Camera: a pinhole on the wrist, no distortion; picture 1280 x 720 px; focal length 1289.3 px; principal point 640.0 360.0 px. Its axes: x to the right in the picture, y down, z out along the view. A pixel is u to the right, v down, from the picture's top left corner.
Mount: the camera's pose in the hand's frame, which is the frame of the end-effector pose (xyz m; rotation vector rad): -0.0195 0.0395 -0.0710 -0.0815 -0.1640 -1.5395
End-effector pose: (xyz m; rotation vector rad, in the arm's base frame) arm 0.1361 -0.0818 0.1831 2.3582 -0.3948 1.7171
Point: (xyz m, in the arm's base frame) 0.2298 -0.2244 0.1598
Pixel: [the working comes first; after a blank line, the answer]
In the camera's frame: -0.0303 0.0509 0.2120

455.6 669.5
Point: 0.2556 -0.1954 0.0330
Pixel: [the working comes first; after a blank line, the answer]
In the camera's frame: 0.0110 -0.0634 0.2650

693.7 51.6
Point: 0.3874 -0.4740 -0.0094
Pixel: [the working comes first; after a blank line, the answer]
In the camera's frame: -0.1713 -0.0203 0.5134

209.9 309.1
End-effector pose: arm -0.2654 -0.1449 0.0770 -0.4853 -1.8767 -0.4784
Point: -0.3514 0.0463 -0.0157
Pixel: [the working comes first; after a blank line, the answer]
In the camera's frame: -0.0217 -0.0034 0.2789

539.5 344.3
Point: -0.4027 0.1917 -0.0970
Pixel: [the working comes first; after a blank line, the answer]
In the camera's frame: -0.0847 -0.0375 0.4378

390.4 249.6
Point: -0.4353 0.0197 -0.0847
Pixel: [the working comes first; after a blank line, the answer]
In the camera's frame: 0.0622 -0.0418 0.3420

874.6 202.2
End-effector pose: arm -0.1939 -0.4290 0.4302 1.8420 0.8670 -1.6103
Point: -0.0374 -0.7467 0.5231
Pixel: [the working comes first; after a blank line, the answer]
In the camera's frame: -0.2519 -0.0784 0.2432

outside the picture
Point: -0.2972 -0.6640 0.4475
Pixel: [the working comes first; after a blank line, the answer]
In the camera's frame: 0.0148 -0.0166 0.3147

700.7 291.9
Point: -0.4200 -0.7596 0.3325
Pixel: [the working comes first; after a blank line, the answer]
In the camera's frame: 0.0726 0.0836 0.4698

839.2 589.3
